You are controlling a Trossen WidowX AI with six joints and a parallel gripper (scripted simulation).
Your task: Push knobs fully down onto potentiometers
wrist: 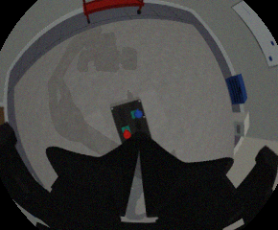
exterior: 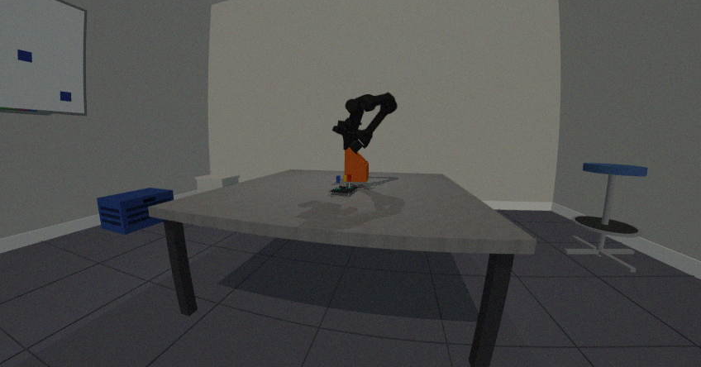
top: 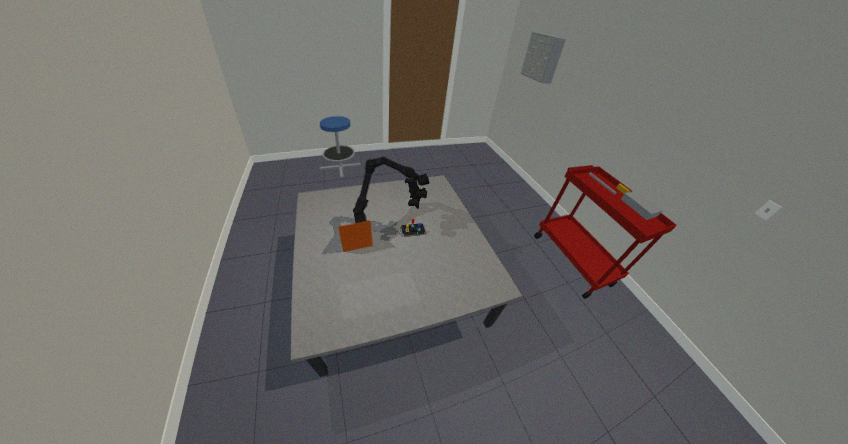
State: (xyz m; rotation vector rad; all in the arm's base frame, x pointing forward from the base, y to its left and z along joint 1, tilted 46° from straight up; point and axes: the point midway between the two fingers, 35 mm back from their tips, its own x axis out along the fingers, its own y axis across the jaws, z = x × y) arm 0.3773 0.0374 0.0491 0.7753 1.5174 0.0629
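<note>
The red knob is 20 mm behind my gripper tip, 20 mm to the left of it and 130 mm below it. Also, from my gripper tip: blue knob (20 mm ahead, 30 mm to the right, 140 mm below).
</note>
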